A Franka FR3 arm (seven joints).
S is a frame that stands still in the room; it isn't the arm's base.
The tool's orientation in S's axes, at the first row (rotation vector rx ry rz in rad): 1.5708 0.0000 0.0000
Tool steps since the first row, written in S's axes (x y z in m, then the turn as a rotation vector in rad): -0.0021 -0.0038 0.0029 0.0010 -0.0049 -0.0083; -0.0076 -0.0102 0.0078 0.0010 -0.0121 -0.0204; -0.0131 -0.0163 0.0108 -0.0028 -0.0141 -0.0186; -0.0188 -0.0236 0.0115 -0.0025 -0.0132 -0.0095; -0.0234 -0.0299 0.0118 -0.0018 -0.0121 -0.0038; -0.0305 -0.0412 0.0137 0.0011 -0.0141 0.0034; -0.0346 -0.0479 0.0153 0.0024 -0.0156 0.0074; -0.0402 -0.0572 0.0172 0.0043 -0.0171 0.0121
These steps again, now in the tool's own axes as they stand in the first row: -0.0021 0.0029 0.0038 0.0010 -0.0083 0.0049; -0.0076 0.0078 0.0102 0.0010 -0.0204 0.0121; -0.0131 0.0108 0.0163 -0.0028 -0.0186 0.0141; -0.0188 0.0115 0.0236 -0.0025 -0.0095 0.0132; -0.0234 0.0118 0.0299 -0.0018 -0.0038 0.0121; -0.0305 0.0137 0.0412 0.0011 0.0034 0.0141; -0.0346 0.0153 0.0479 0.0024 0.0074 0.0156; -0.0402 0.0172 0.0572 0.0043 0.0121 0.0171
